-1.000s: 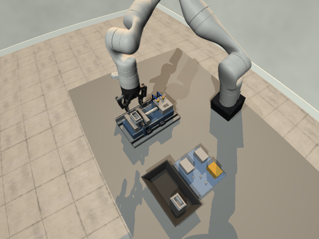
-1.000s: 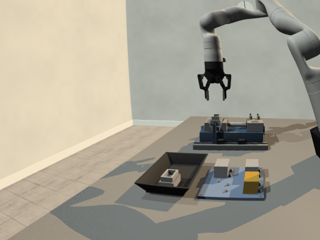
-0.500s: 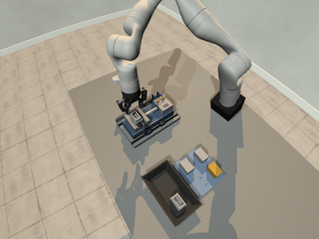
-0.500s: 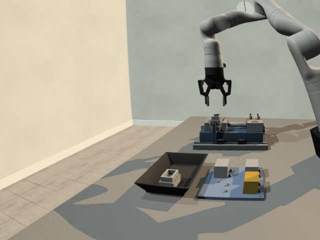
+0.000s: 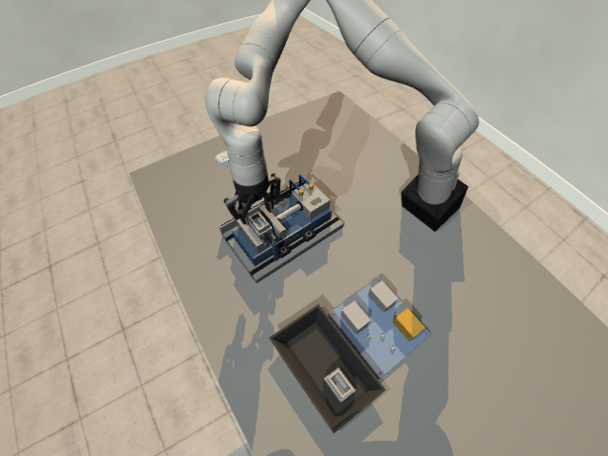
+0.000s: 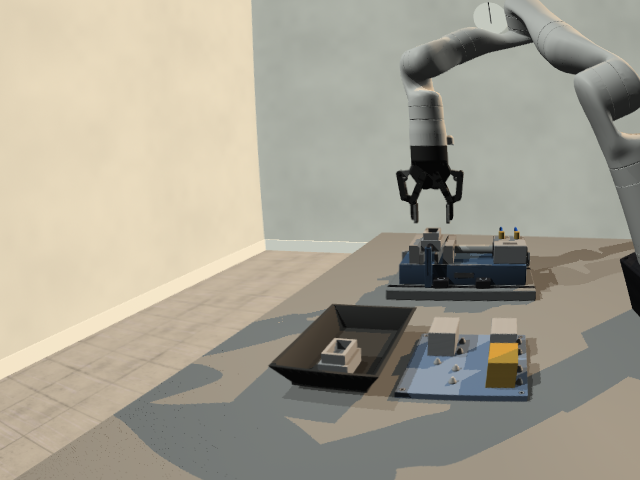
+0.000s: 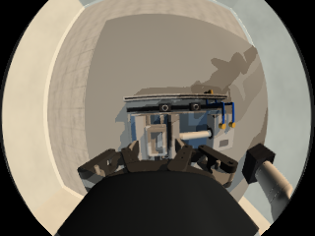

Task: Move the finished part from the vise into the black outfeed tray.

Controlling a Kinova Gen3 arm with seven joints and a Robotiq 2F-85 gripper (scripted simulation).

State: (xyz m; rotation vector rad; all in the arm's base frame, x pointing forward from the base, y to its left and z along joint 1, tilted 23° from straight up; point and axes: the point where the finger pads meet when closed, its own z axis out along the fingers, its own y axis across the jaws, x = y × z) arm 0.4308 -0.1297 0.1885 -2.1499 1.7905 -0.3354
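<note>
My gripper is now 7 cm past the blue vise, 1 cm to the left of it and 10 cm above it. Also, from my hand: light blue fixture plate 17 cm behind, 34 cm to the left, 14 cm below; then orange block 23 cm behind, 38 cm to the left, 12 cm below.
</note>
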